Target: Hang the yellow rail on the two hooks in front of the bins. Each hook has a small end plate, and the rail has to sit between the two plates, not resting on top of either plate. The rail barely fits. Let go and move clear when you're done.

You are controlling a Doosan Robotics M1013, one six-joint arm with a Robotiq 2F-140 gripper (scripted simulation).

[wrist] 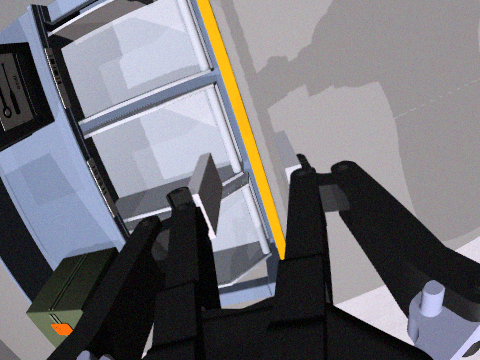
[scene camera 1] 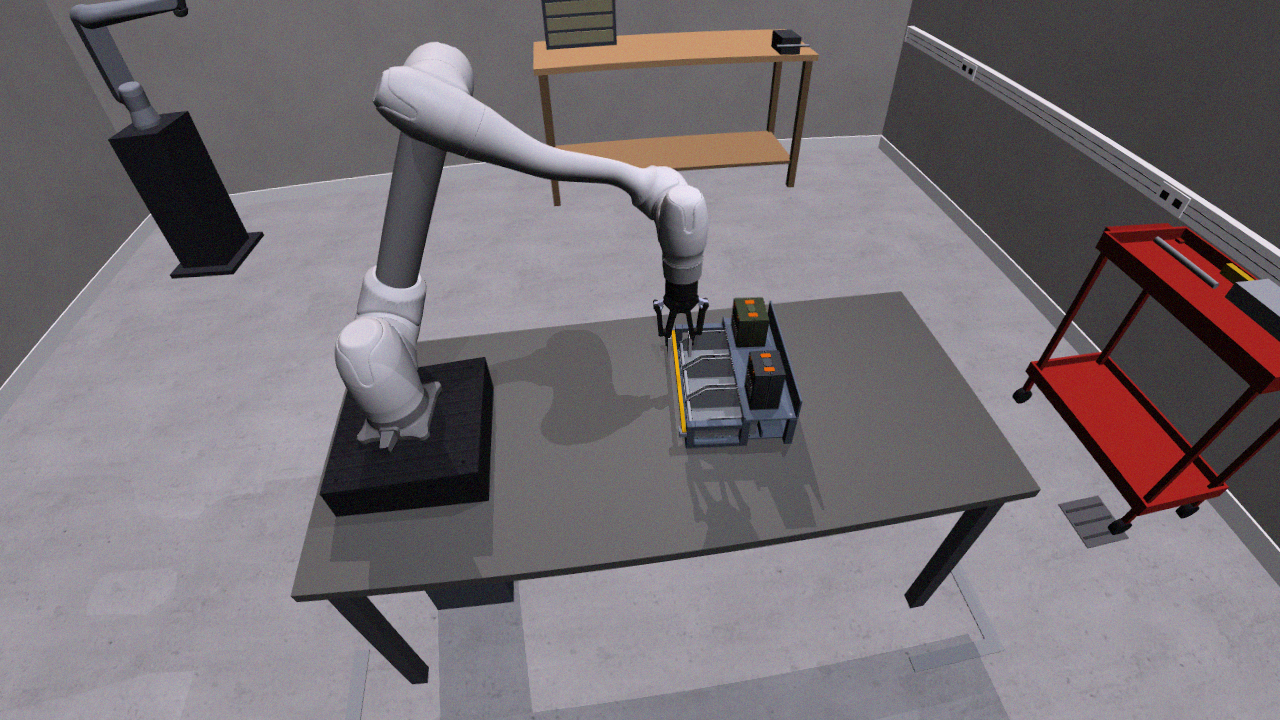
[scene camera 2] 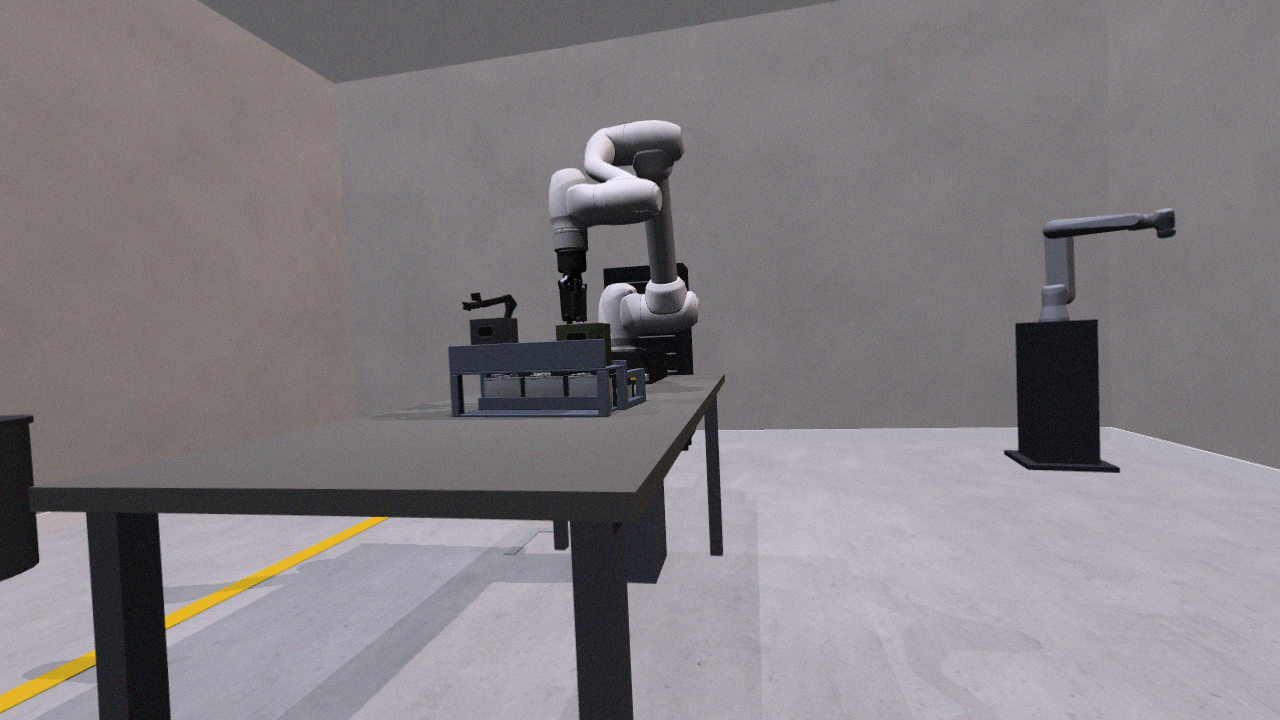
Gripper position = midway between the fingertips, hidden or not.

Observation:
In view: my gripper (scene camera 1: 679,354).
My gripper is seen too in the wrist view (wrist: 247,160).

